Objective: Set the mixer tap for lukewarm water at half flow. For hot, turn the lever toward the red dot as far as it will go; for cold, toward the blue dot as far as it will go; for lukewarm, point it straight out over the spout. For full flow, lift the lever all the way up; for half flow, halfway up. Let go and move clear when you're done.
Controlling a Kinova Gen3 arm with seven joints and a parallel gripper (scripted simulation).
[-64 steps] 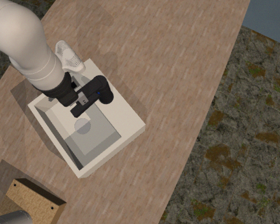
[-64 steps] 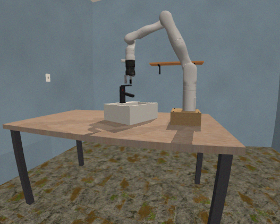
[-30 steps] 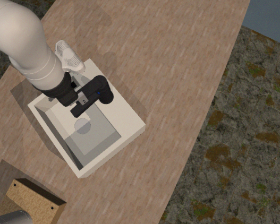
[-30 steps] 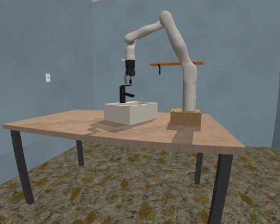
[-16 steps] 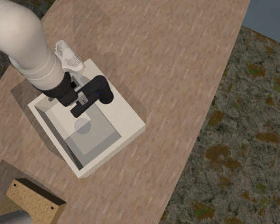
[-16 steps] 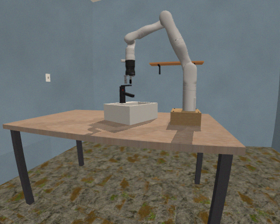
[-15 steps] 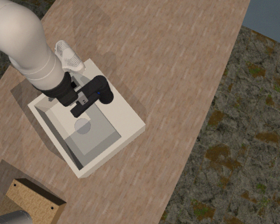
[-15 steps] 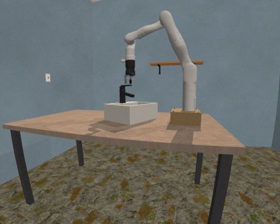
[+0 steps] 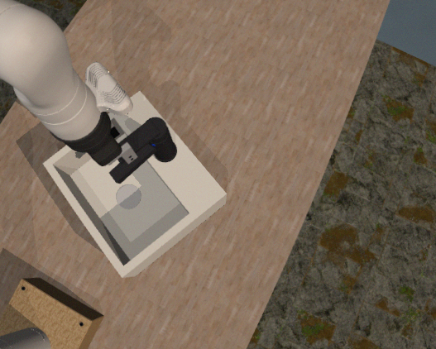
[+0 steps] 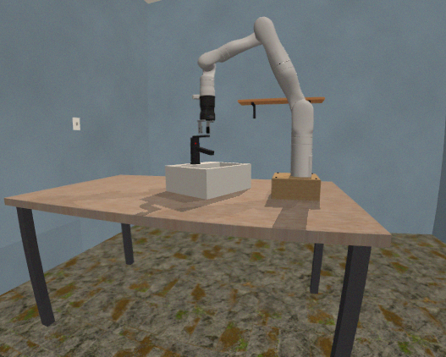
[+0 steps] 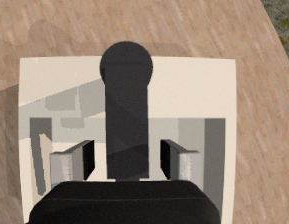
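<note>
Now: hand 20 mm short of the lever, 10 mm to the left of it and 30 mm above it. The rest, counted from my hand: white sink basin (50 mm behind, 10 mm to the left, 270 mm below); then black mixer tap (50 mm ahead, 10 mm to the right, 80 mm below).
</note>
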